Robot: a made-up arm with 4 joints.
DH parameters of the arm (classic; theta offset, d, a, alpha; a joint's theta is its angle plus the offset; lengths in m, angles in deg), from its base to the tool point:
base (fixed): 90 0.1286 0 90
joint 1: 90 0.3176 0.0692 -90
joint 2: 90 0.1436 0.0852 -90
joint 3: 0 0.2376 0.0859 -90
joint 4: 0 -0.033 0.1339 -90
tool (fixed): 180 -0.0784 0 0
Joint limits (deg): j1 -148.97..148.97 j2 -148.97..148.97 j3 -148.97..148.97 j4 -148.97..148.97
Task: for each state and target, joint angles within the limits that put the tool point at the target. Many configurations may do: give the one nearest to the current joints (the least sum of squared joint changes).
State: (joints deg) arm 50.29 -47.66 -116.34 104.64
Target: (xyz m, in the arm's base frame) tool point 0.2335 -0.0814 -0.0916
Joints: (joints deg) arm 79.60 -49.69 -102.27 116.28
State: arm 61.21 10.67 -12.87 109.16
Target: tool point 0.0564 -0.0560 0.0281
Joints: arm 57.87 -6.46 21.12 89.67
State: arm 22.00 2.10 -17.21 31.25
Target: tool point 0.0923 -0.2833 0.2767
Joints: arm -29.87 -15.26 -48.68 70.16
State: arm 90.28 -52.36 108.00 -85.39
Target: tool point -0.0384 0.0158 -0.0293
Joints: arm 82.15 -54.13 105.46 -102.79
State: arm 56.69 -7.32 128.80 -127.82
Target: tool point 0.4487 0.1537 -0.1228
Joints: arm 62.90 46.59 135.63 -119.50
